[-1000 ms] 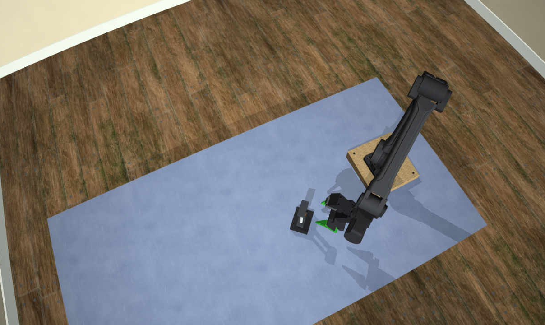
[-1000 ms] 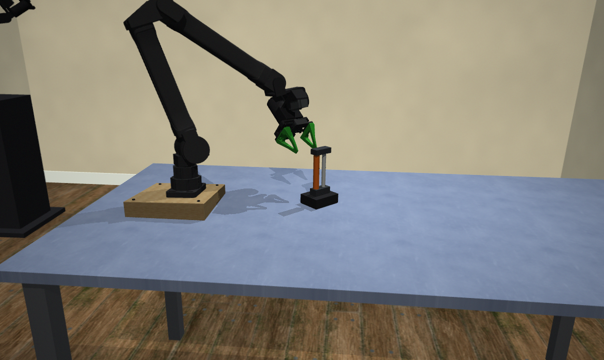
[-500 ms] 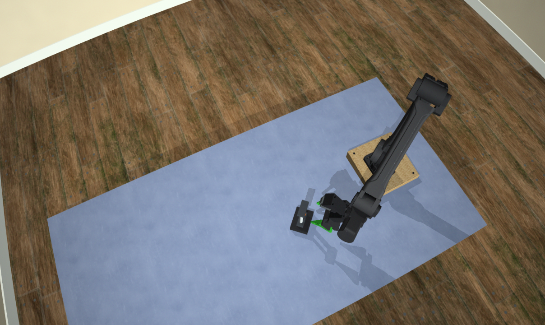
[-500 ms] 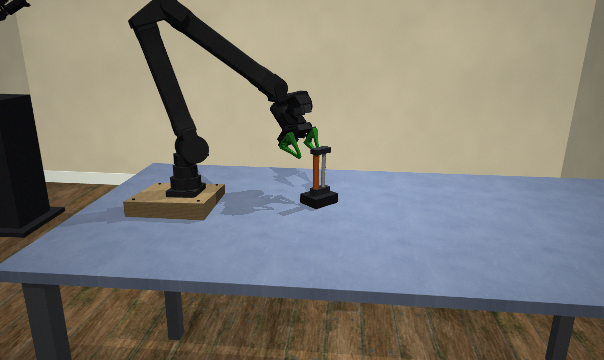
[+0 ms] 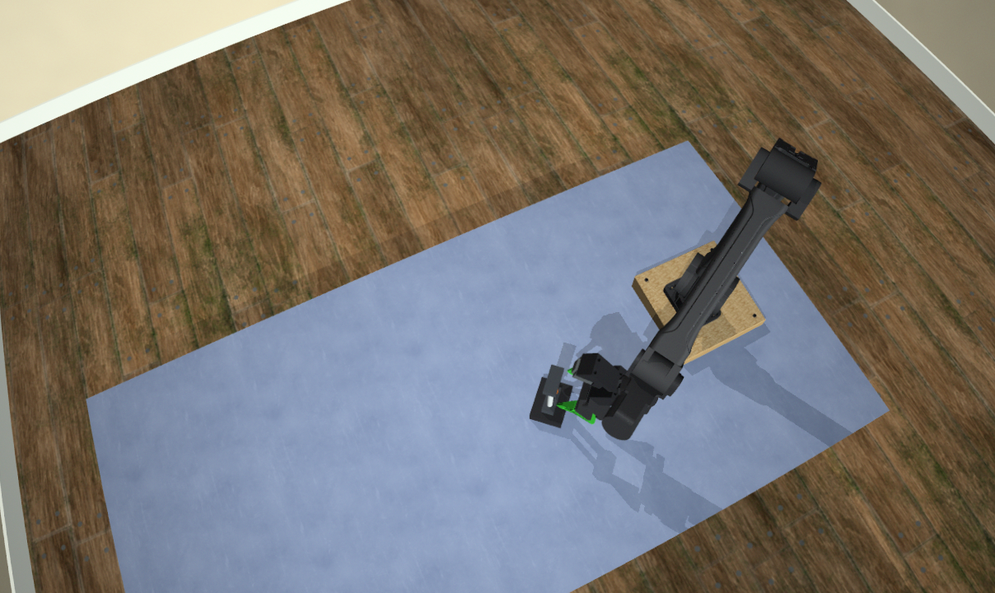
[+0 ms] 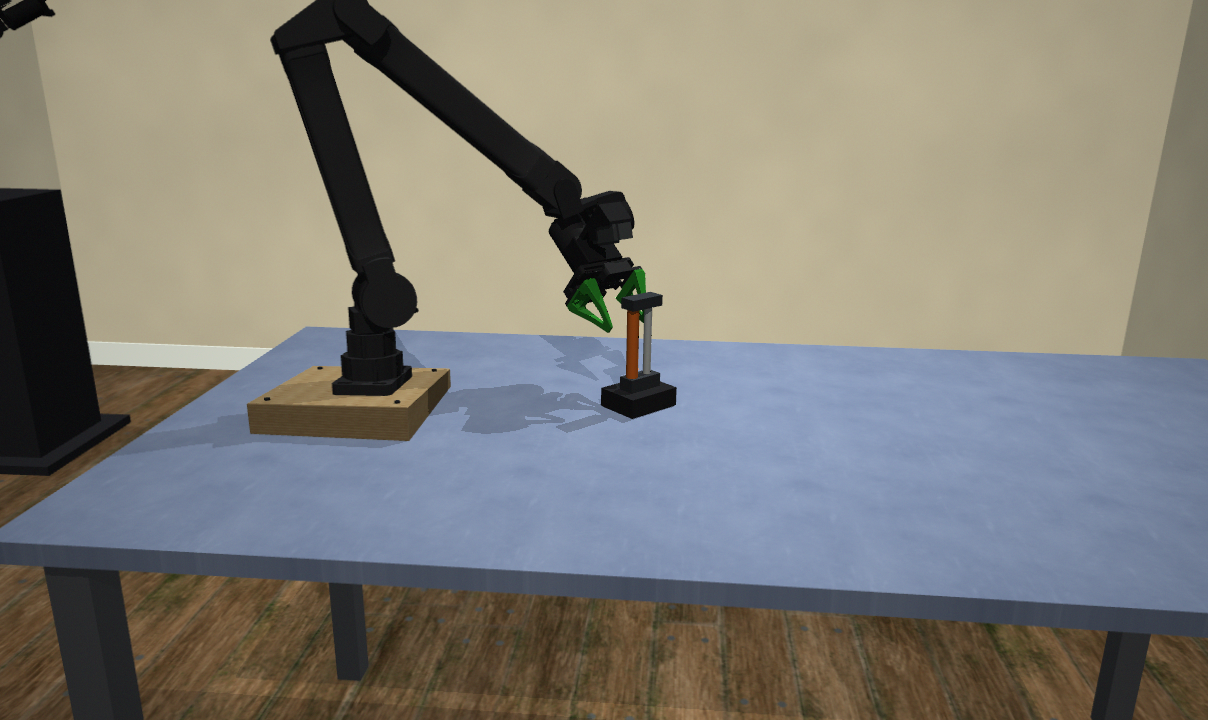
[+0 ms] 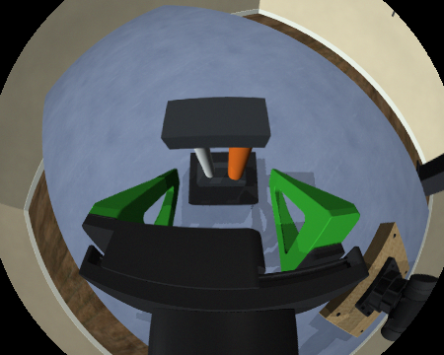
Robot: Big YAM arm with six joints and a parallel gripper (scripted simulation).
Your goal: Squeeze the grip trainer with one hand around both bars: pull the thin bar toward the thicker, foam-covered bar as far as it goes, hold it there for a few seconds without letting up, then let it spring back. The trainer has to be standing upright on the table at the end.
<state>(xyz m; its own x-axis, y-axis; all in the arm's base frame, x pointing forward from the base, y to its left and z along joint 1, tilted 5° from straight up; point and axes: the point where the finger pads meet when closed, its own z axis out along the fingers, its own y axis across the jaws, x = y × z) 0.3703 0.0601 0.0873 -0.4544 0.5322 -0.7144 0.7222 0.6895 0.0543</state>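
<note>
The thin grey bar is 3 cm ahead of my hand, 1 cm to the right of it and 2 cm below it. Also, from my hand: grip trainer: 2 cm ahead, 2 cm to the right, 4 cm below.
</note>
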